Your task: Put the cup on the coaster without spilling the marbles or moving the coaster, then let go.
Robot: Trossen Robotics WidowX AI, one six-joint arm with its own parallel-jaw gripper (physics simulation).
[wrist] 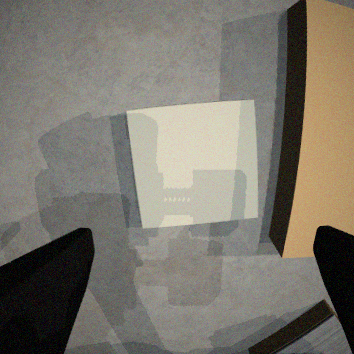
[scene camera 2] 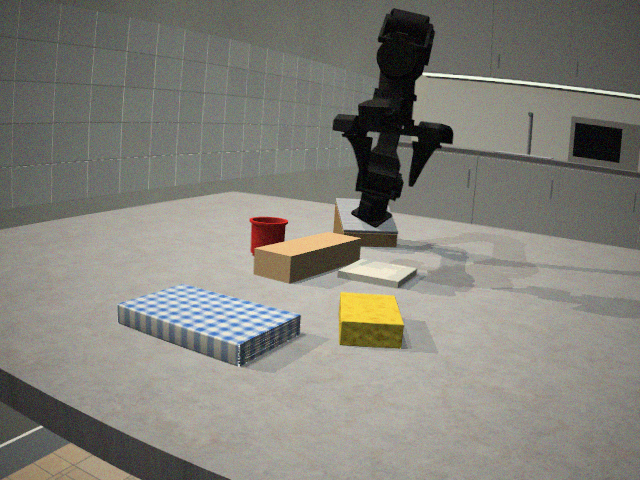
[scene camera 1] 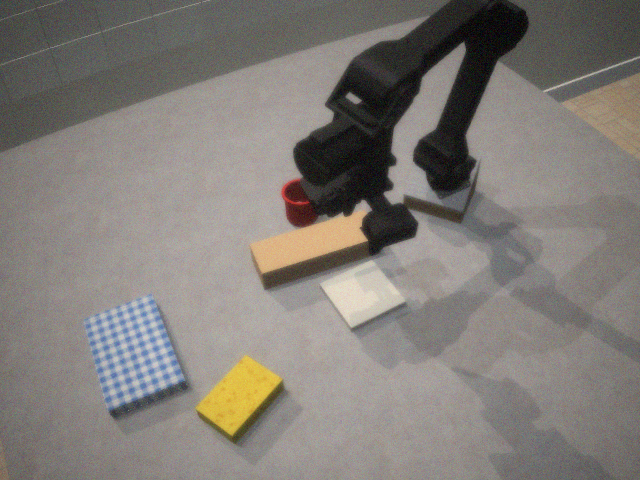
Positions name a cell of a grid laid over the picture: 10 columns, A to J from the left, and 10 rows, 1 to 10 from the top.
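My gripper (scene camera 1: F5). Pale square coaster (scene camera 1: F7), (wrist: F5), (scene camera 2: G6). Long wooden block (scene camera 1: E6), (wrist: I6), (scene camera 2: E6). Red cup (scene camera 1: E5), (scene camera 2: E5); out of frame in the wrist view. Yellow sponge (scene camera 1: D9); out of frame in the wrist view.
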